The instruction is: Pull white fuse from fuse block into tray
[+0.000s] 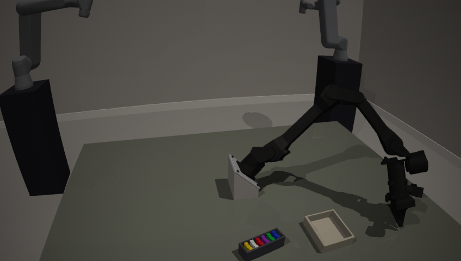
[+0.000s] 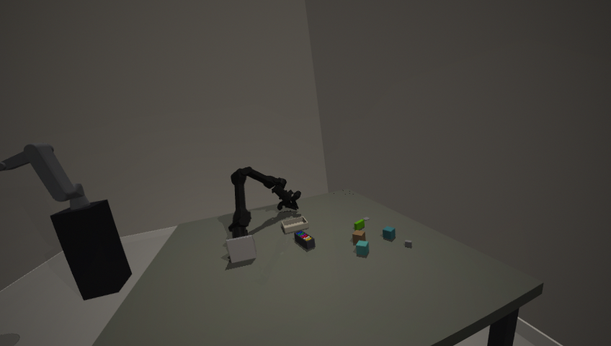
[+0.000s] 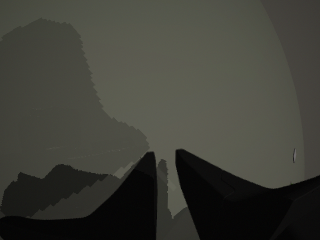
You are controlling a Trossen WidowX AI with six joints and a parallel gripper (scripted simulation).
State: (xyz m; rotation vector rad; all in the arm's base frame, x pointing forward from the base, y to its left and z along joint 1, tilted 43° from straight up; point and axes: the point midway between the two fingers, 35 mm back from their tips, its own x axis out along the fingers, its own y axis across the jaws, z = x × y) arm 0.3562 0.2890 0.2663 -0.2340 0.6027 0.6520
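My gripper tip is now 46 cm to the left of the white fuse, 8 cm past it and 1 cm below it. From my gripper tip the other things lie so: brown cube (55 cm to the right, 13 cm ahead, 1 cm above); beige tray (23 cm to the right, 8 cm behind, 1 cm below); small grey cube (70 cm to the right, 28 cm ahead).
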